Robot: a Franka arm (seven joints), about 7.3 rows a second.
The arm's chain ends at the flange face. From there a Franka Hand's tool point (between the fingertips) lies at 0.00 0.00 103.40 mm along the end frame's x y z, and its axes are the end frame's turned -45 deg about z.
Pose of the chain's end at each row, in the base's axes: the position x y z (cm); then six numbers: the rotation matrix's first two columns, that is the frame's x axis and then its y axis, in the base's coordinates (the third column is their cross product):
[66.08 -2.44 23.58 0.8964 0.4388 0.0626 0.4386 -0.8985 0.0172]
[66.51 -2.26 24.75 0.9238 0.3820 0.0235 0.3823 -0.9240 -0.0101]
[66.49 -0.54 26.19 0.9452 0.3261 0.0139 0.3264 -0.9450 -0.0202]
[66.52 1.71 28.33 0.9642 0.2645 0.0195 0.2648 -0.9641 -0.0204]
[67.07 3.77 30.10 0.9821 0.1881 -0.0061 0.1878 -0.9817 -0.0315]
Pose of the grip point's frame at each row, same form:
[66.74 -2.32 13.26 0.3237 0.9456 0.0321 0.9440 -0.3251 0.0564]
[66.69 -2.07 14.41 0.3829 0.9235 0.0238 0.9236 -0.3833 0.0095]
[66.56 -0.30 15.85 0.4376 0.8988 0.0241 0.8992 -0.4376 -0.0045]
[66.66 1.97 17.99 0.4946 0.8688 0.0282 0.8690 -0.4947 -0.0006]
[66.95 4.08 19.77 0.5617 0.8272 0.0180 0.8272 -0.5612 -0.0266]

